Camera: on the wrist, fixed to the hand. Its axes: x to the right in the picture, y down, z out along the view.
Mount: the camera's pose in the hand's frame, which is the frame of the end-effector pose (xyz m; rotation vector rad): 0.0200 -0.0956 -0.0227 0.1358 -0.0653 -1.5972
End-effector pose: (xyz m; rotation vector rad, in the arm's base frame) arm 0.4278 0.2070 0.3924 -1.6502 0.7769 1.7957
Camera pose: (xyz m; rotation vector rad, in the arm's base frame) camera 0.5126 0.2543 0.3674 -1.3236 -0.4573 0.5782
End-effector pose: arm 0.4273 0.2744 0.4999 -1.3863 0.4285 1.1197
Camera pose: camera 0.5223 0.2793 0.5316 -1.0651 -0.6169 -0.1973
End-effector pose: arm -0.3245 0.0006 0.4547 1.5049 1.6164 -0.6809
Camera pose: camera -0.4219 0.0164 0.4370 -0.0817 2.5368 -1.6022
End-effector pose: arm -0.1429 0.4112 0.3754 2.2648 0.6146 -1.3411
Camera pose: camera -0.1733 0.5043 0.3541 -1.1196 -1.9275 1.4511
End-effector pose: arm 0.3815 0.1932 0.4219 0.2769 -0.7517 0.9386
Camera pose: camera 0.4766 0.1622 0.4288 0.8489 -0.3127 -0.5453
